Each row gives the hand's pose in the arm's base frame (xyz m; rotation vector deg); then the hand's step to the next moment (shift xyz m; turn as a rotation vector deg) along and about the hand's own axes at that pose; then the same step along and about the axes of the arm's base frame.
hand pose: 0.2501 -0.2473 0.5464 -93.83 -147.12 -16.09
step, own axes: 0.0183 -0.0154 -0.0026 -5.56 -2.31 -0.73
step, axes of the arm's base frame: -0.0218 0.0094 0.0039 0.25 -6.04 -0.47
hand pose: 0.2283 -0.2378 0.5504 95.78 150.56 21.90
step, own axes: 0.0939 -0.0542 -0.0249 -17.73 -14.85 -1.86
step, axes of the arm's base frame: -0.0922 0.0570 0.0249 -5.83 -22.18 -3.50
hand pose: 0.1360 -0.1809 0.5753 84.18 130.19 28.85
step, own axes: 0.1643 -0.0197 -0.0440 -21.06 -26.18 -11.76
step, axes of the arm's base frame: -0.0993 0.1393 0.0076 -18.36 -30.50 -0.15
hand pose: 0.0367 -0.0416 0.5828 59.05 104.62 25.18
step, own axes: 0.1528 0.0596 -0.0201 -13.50 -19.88 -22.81
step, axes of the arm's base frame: -0.0182 0.1601 -0.0366 -26.46 -19.28 5.08
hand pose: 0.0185 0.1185 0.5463 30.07 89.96 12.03
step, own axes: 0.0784 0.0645 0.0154 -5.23 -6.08 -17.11
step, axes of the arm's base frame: 0.0288 0.0888 -0.0427 -18.03 -4.54 3.35
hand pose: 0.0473 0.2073 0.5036 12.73 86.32 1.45
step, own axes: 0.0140 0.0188 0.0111 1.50 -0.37 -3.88
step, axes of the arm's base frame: 0.0142 0.0191 -0.0102 -3.79 0.37 -1.72
